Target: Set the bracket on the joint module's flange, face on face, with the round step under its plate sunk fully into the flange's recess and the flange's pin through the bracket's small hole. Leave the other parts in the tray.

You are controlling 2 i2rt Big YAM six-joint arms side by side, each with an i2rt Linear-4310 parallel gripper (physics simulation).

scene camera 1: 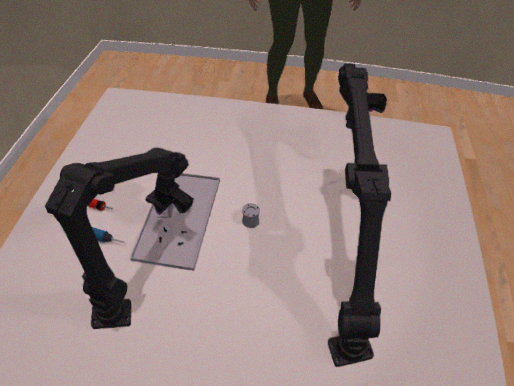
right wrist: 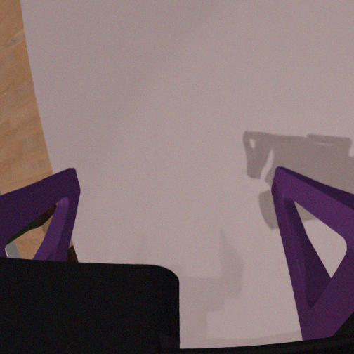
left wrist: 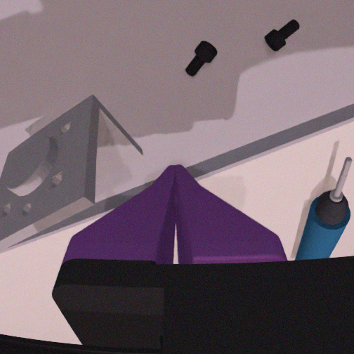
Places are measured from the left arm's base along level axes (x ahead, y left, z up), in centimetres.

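Where they show: left gripper, fingertip midpoint: (scene camera 1: 158, 213); left arm's base, link origin: (scene camera 1: 111, 315); right arm's base, link origin: (scene camera 1: 350, 349).
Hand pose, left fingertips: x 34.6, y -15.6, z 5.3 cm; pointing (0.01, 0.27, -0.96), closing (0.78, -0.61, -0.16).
Each offset is from my left fingertips to the top centre of the thing. "spot": to the spot under its first point.
The grey bracket {dx +5.6, dy -2.3, dz +2.1 cm} (scene camera 1: 165, 214) (left wrist: 76, 155) is in the tray (scene camera 1: 205, 200) (left wrist: 280, 134), near its edge; in the left wrist view its plate with a large round hole and small holes is at the left, tilted in the picture, with a bent flange behind. My left gripper (left wrist: 175, 176) is shut with its purple fingertips together and nothing between them, beside the bracket; its fingers are mostly hidden in the scene view. The grey joint module {dx -2.8, dy -32.1, dz +1.1 cm} (scene camera 1: 251, 216) stands upright right of the tray, flange up. My right gripper (right wrist: 175, 178) is wide open and empty, high over the far right table area.
Several black screws {dx -10.4, dy -6.9, dz -3.8 cm} (scene camera 1: 180, 244) (left wrist: 202, 56) lie in the tray. A blue screwdriver {spot: dx -5.8, dy +19.7, dz -1.3 cm} (scene camera 1: 102, 234) (left wrist: 322, 235) and a red screwdriver {dx +9.8, dy +22.2, dz -1.9 cm} (scene camera 1: 97, 204) lie left of the tray. A person (scene camera 1: 300, 45) stands behind the table's far edge.
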